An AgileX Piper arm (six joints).
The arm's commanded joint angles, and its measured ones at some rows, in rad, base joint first. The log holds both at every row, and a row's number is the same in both.
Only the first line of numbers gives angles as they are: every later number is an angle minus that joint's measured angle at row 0.
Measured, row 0:
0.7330, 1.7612, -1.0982, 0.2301, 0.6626, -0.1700
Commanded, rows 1 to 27:
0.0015, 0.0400, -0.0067, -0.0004, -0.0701, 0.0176
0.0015, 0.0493, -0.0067, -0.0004, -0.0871, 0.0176
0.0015, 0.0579, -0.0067, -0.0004, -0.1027, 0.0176
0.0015, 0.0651, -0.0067, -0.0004, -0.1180, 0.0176
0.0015, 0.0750, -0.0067, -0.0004, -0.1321, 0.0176
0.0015, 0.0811, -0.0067, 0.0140, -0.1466, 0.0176
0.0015, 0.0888, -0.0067, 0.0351, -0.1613, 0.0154
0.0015, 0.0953, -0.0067, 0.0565, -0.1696, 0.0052
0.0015, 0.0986, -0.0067, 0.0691, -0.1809, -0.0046
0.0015, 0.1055, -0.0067, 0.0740, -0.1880, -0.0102
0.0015, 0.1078, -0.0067, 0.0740, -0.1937, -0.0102
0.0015, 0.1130, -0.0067, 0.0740, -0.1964, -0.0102
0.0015, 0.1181, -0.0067, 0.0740, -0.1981, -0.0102
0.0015, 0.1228, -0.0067, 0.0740, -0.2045, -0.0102
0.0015, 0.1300, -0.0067, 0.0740, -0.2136, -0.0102
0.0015, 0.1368, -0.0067, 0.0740, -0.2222, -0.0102
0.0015, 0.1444, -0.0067, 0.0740, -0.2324, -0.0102
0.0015, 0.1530, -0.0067, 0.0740, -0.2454, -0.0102
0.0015, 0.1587, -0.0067, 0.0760, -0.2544, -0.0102
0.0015, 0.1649, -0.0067, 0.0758, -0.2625, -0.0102
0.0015, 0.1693, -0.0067, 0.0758, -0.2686, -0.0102
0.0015, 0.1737, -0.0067, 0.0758, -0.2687, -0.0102
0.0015, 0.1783, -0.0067, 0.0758, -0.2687, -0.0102
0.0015, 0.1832, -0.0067, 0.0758, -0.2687, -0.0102
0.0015, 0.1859, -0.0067, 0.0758, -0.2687, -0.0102
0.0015, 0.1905, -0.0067, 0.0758, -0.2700, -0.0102
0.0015, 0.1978, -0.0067, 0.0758, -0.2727, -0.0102
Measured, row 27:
0.0000, 0.1819, -0.0017, 0.0745, -0.2556, -0.0009
